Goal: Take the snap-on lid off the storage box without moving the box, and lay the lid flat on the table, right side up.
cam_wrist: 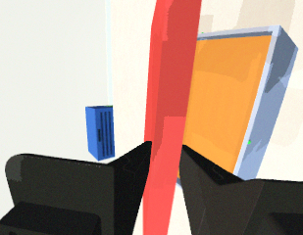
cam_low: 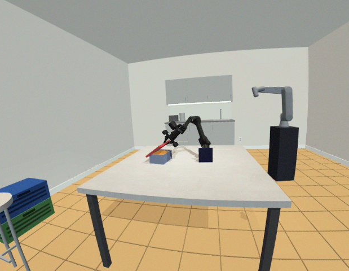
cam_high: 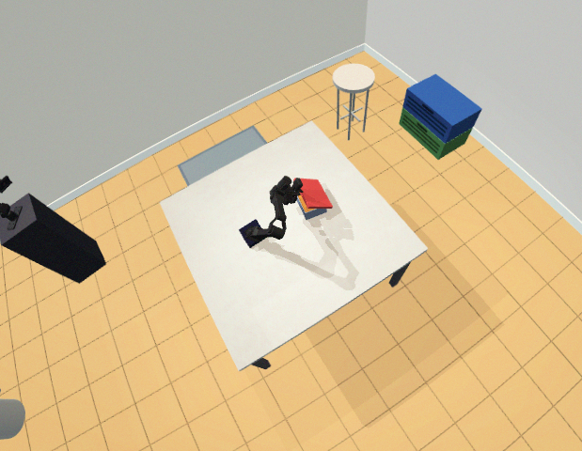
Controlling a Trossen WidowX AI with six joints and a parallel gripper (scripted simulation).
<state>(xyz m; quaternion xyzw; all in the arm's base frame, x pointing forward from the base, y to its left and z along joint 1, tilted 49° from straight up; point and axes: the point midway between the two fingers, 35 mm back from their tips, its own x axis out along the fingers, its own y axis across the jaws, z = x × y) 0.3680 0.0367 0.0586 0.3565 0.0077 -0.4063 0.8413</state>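
My gripper tip is now 7 cm short of the lid, 4 cm above it and 2 cm to the left of it. The rest, counted from my gripper tip: storage box (12 cm below, 4 cm ahead, 1 cm to the right).
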